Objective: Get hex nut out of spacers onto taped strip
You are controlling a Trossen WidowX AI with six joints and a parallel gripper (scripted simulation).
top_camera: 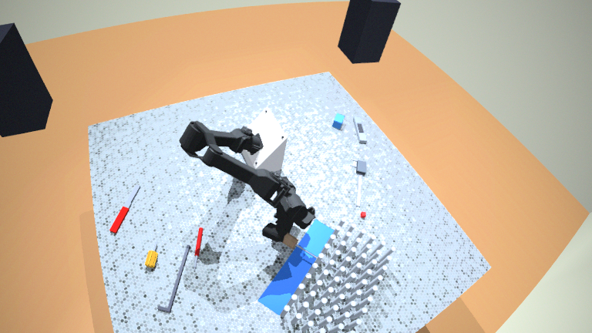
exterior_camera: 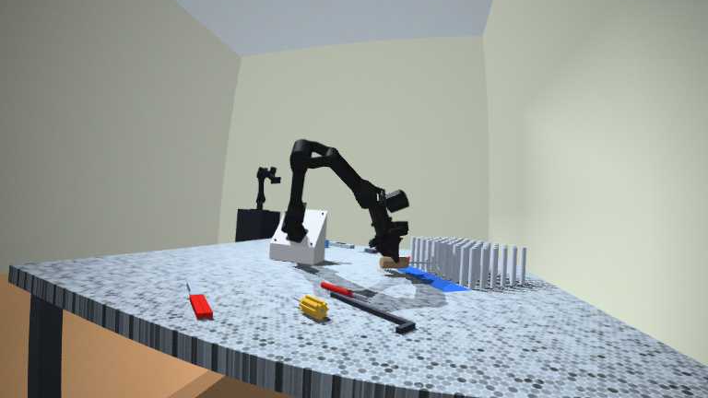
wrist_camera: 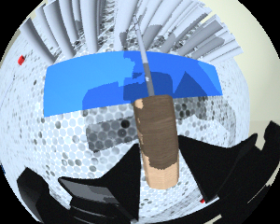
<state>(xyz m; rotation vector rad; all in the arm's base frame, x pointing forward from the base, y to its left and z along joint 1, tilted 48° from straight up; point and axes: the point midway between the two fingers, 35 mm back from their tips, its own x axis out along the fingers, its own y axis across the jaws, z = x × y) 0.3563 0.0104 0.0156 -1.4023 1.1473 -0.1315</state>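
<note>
Now: gripper tip 9 cm short of the blue taped strip, 4 cm above it and 2 cm to the right of it. From my gripper tip the other things lie so: hook tool (8 cm ahead, 6 cm to the left); hex nut (20 cm ahead, 15 cm to the left, 3 cm below); red screwdriver (29 cm to the right, 3 cm below, 3 cm behind).
</note>
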